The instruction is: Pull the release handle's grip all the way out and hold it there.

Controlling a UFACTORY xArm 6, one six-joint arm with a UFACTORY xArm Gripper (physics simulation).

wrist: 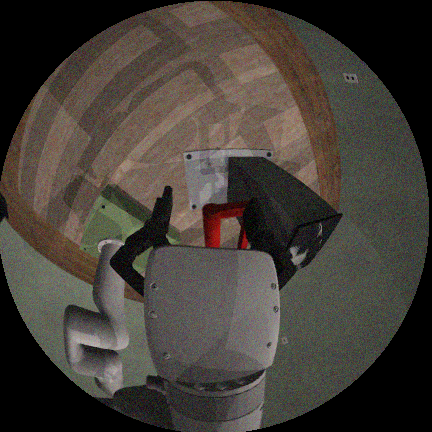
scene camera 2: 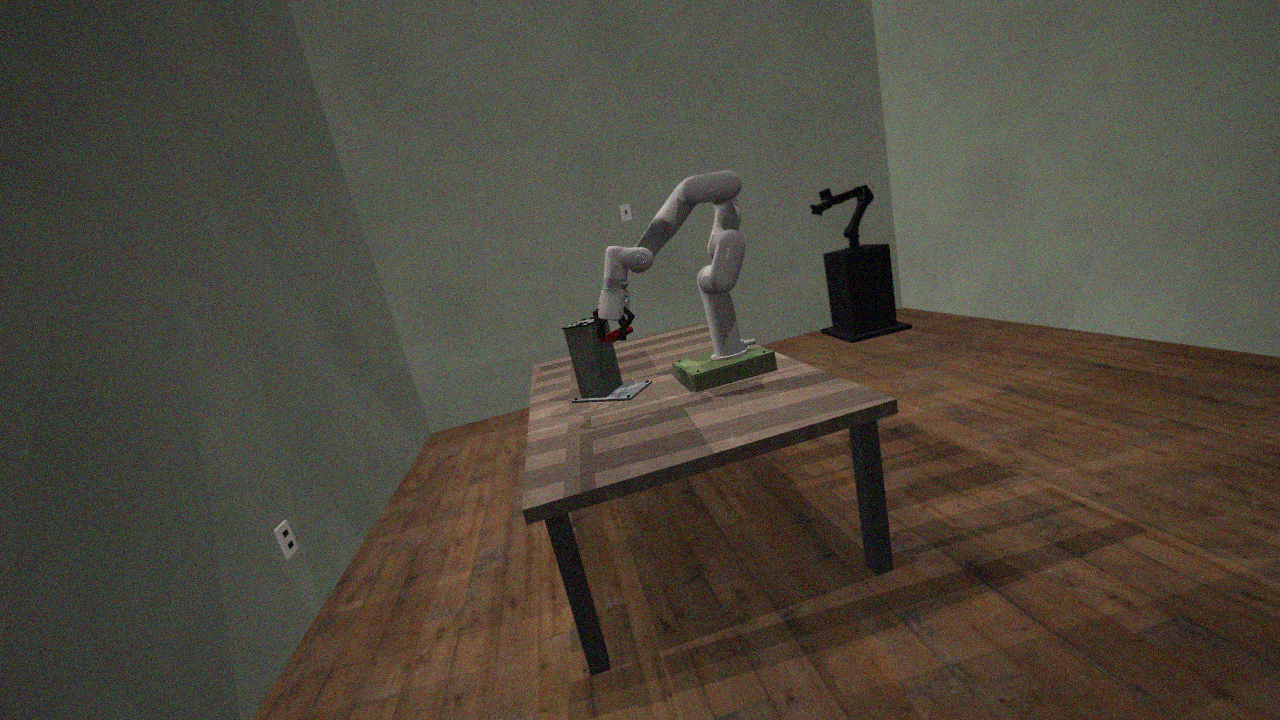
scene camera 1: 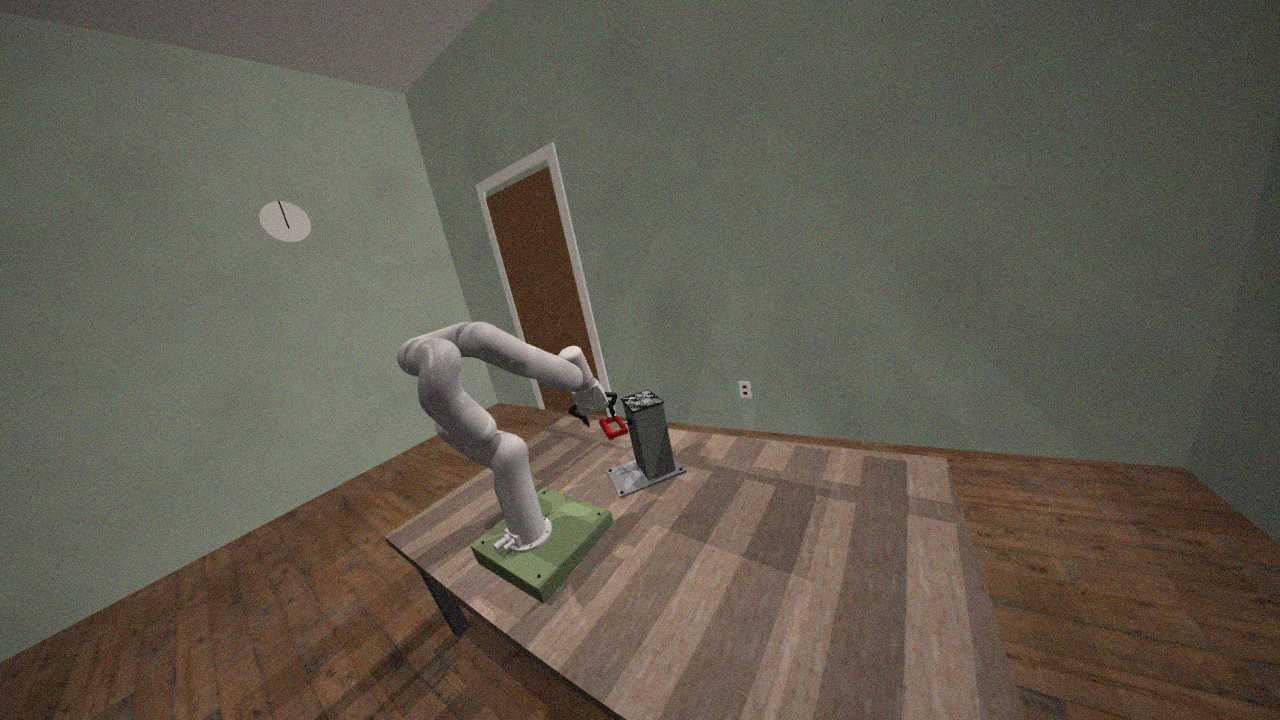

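The release handle's red square grip stands out from the upper part of a dark upright post. My gripper is wide open at the grip and holds nothing. In the wrist view one finger is left of the grip, with a gap to its outer bar. The other finger, dark against the post, is on the post side and overlaps the grip's right end in that view. The rod between grip and post is mostly hidden there. Contact cannot be told.
The post stands on a grey base plate bolted to the wooden table. The arm's green base block is nearby. A second, black arm on a black pedestal stands off the table.
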